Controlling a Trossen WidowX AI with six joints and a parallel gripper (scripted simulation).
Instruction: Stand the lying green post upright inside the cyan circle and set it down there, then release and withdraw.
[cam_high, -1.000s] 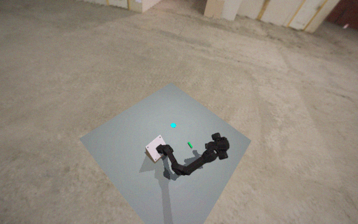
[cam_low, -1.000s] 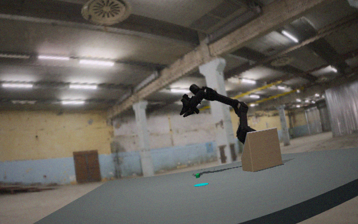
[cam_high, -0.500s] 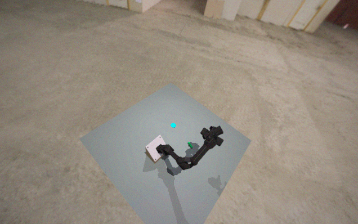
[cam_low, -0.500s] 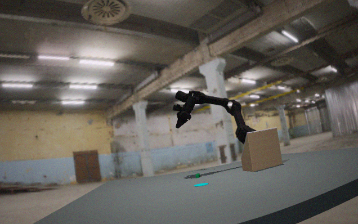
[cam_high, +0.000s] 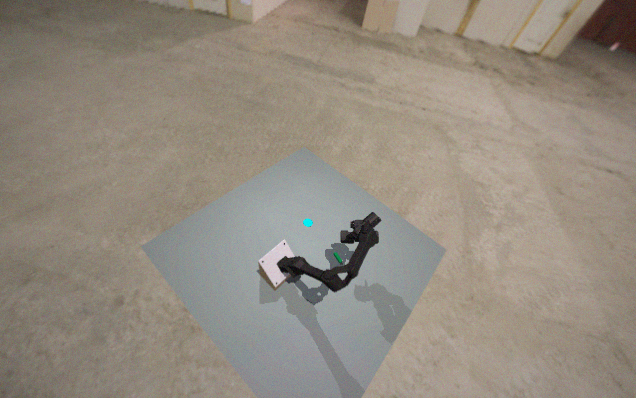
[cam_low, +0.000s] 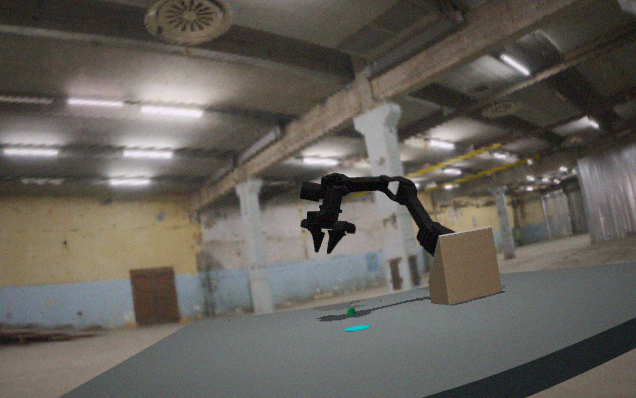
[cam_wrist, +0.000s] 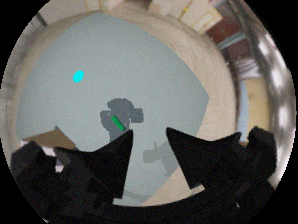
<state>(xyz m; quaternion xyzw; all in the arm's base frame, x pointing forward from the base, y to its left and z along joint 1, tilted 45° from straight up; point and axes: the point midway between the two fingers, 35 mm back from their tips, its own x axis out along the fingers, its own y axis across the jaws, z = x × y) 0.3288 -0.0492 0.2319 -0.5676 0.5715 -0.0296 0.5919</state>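
The green post lies 19 cm below my gripper tip, 6 cm behind it and 5 cm to the left of it. From my gripper tip the other things lie so: cyan circle 33 cm to the left, 20 cm below, 1 cm behind.
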